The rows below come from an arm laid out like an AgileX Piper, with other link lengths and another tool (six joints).
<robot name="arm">
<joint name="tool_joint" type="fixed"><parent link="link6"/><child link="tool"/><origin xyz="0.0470 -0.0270 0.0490" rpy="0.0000 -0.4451 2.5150"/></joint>
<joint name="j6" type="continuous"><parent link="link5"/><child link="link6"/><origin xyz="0.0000 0.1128 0.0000" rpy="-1.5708 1.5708 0.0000"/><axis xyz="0 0 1"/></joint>
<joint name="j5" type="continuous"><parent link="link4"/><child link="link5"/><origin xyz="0.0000 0.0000 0.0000" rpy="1.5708 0.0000 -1.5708"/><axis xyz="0 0 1"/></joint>
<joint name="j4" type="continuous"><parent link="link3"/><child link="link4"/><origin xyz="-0.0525 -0.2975 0.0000" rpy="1.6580 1.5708 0.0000"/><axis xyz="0 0 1"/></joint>
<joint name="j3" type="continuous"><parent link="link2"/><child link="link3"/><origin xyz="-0.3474 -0.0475 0.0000" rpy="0.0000 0.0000 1.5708"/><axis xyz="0 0 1"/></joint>
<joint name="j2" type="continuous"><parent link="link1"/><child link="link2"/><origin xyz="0.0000 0.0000 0.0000" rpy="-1.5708 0.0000 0.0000"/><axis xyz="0 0 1"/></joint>
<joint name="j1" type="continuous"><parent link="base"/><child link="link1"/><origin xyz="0.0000 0.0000 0.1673"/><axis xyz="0 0 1"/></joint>
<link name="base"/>
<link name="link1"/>
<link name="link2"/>
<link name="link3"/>
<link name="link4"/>
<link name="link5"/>
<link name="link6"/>
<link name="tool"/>
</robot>
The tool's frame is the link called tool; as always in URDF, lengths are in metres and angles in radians. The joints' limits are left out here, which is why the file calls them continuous.
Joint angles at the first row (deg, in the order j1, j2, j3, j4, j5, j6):
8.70, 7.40, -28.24, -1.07, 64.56, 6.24
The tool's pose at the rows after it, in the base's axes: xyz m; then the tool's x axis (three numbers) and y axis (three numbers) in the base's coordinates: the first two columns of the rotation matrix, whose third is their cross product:
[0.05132 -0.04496 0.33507 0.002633 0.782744 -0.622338 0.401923 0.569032 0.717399]
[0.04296 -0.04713 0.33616 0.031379 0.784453 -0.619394 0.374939 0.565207 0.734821]
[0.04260 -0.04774 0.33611 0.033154 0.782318 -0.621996 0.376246 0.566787 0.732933]
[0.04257 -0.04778 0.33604 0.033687 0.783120 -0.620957 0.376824 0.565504 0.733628]
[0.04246 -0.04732 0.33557 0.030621 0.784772 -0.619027 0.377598 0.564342 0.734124]
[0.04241 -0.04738 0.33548 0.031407 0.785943 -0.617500 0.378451 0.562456 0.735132]
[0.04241 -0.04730 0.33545 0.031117 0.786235 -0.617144 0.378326 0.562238 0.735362]
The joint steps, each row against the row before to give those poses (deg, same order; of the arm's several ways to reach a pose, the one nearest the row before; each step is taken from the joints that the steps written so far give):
0.00, -5.57, 0.00, 0.00, 0.26, 0.00
0.00, -2.69, 0.00, -0.34, 0.37, 0.11
0.00, -0.08, 0.00, -0.23, 0.10, 0.00
0.00, 0.00, 0.00, 0.00, 0.00, 0.09
0.00, 0.00, 0.00, 0.20, 0.12, 0.00
0.00, 0.00, 0.00, 0.00, 0.00, 0.14
0.00, 0.00, 0.00, 0.03, 0.00, -0.01

